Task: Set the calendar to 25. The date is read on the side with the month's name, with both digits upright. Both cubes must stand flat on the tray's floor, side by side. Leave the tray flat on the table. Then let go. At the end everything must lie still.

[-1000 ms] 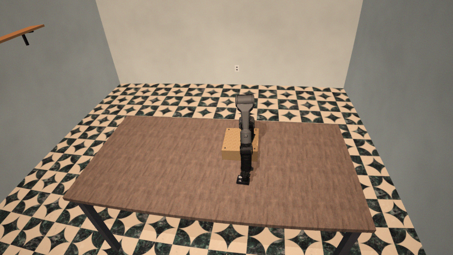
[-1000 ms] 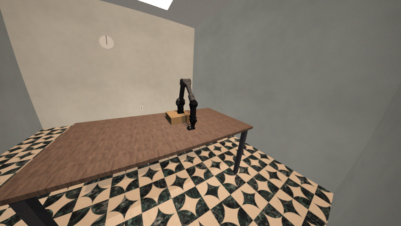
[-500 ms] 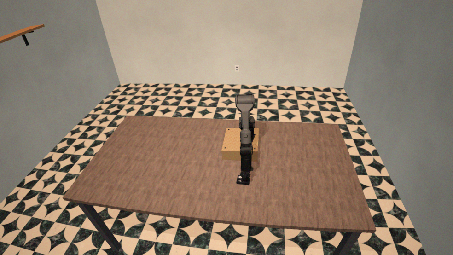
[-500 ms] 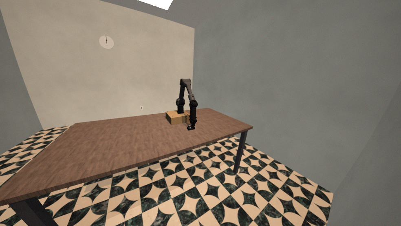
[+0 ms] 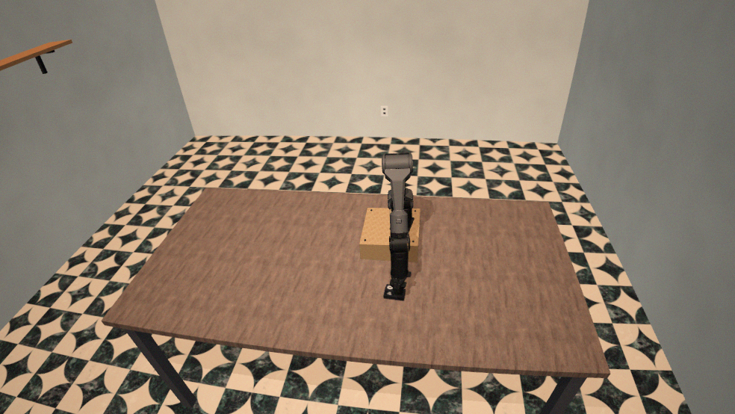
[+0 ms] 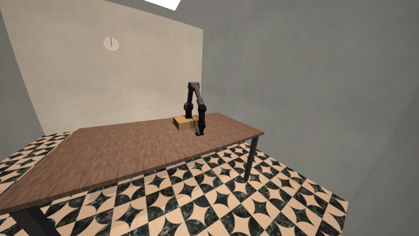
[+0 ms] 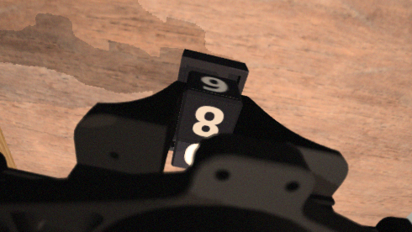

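Now: the tray 30 mm below my hand and 20 mm to the right of it. The rest, counted from my hand: dark cube 30 mm to the right, 10 mm below, 10 mm ahead.
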